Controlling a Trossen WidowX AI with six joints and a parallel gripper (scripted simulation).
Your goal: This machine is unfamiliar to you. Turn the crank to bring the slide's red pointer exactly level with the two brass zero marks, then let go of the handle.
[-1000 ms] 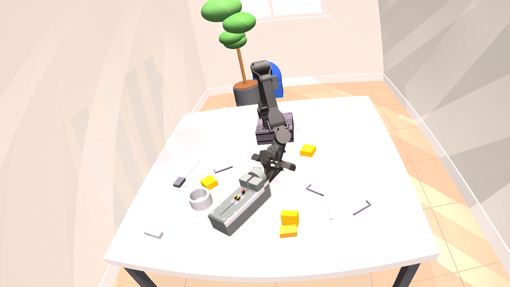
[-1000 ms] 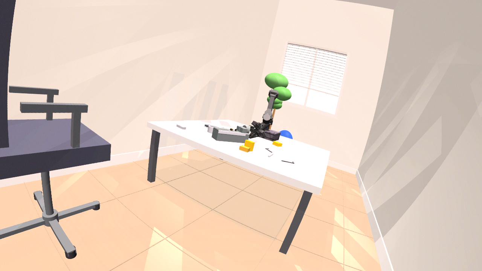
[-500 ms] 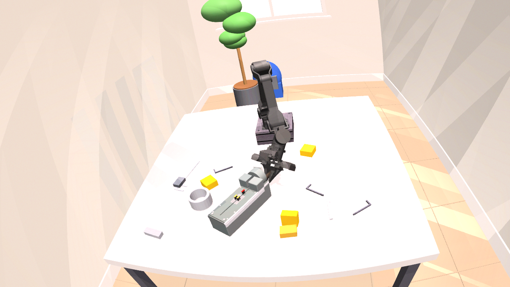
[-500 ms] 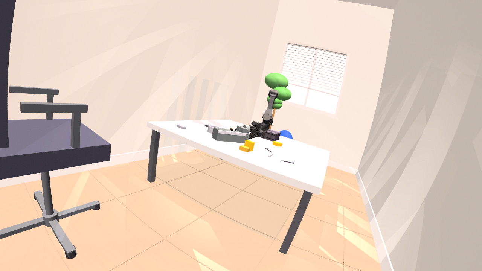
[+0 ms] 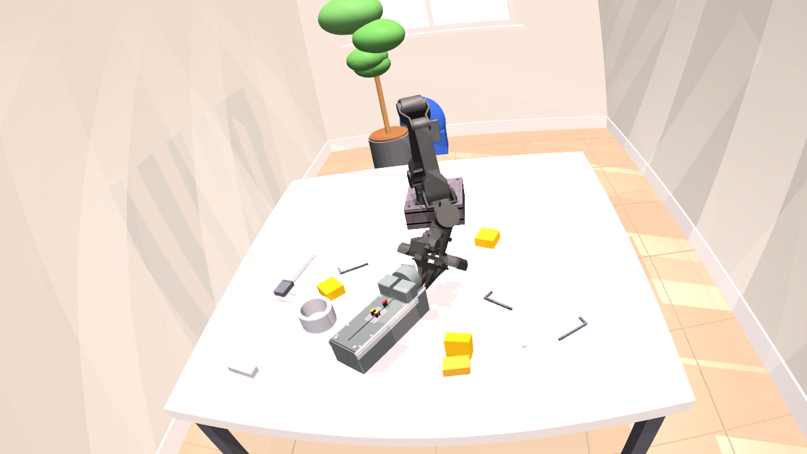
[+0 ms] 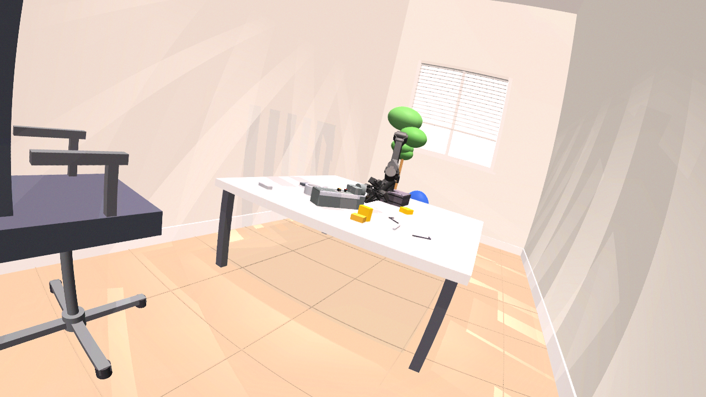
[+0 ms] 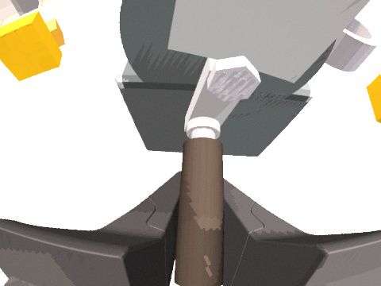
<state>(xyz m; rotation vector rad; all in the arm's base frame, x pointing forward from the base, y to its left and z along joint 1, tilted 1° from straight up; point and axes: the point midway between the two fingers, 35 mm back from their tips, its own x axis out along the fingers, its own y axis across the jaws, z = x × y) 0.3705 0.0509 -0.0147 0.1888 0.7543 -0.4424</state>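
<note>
Now: gripper tip 20 mm past the brown crank handle, 10 mm to the right of it and 30 mm below it. Round my gripper tip: red pointer (110 mm ahead, 60 mm to the right, 50 mm above).
</note>
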